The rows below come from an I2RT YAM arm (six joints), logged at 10 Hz.
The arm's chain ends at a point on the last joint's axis. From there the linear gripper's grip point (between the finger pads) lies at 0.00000 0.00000 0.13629 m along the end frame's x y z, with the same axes.
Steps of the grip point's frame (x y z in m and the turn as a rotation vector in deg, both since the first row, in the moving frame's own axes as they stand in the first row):
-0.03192, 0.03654, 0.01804, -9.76, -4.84, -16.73
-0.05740, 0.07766, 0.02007, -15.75, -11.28, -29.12
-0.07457, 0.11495, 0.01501, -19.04, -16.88, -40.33
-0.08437, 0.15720, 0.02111, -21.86, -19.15, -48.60
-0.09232, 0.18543, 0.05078, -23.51, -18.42, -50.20
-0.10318, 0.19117, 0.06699, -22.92, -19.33, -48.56
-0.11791, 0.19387, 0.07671, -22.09, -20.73, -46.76
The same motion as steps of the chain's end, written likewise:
-0.02399, 0.01213, 0.02048, -9.76, -4.84, -16.73
-0.04143, 0.03587, 0.02762, -15.75, -11.28, -29.12
-0.05394, 0.06138, 0.02769, -19.04, -16.88, -40.33
-0.06620, 0.09547, 0.03726, -21.86, -19.15, -48.60
-0.07816, 0.12111, 0.06775, -23.51, -18.42, -50.20
-0.08569, 0.12730, 0.08416, -22.92, -19.33, -48.56
-0.09582, 0.13064, 0.09431, -22.09, -20.73, -46.76

